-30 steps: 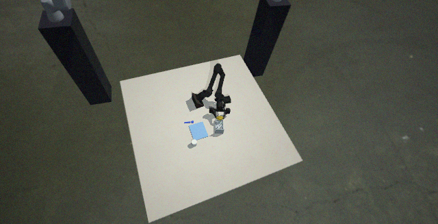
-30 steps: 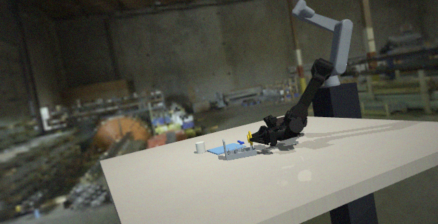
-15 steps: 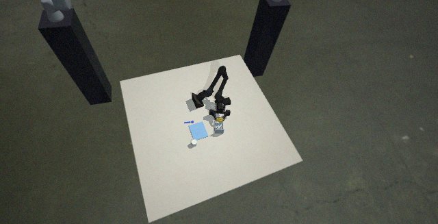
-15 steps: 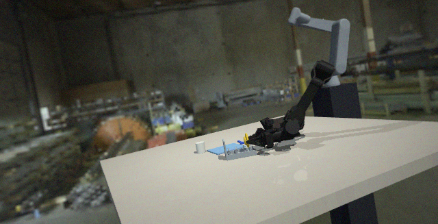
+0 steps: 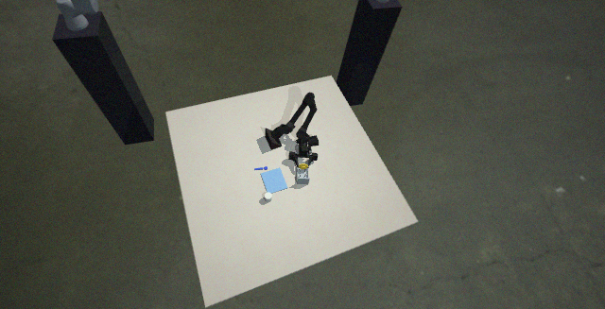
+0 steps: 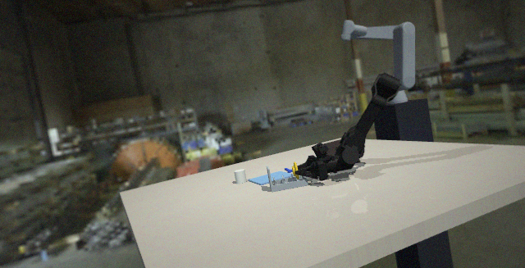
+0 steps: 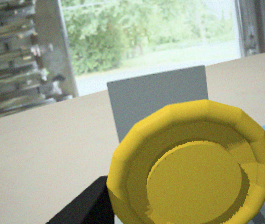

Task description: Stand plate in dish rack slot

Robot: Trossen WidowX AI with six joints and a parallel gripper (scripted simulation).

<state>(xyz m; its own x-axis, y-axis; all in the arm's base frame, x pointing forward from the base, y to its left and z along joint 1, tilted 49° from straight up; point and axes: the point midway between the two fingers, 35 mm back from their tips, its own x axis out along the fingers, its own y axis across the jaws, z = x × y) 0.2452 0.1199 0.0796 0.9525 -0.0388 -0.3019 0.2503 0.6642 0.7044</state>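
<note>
My gripper tip is now 1 cm past the yellow plate. The rest, counted from my gripper tip: grey dish rack (3 cm ahead, 1 cm to the right, 3 cm below); then light blue mat (3 cm ahead, 19 cm to the right, 5 cm below); then small blue utensil (7 cm behind, 25 cm to the right, 5 cm below).
</note>
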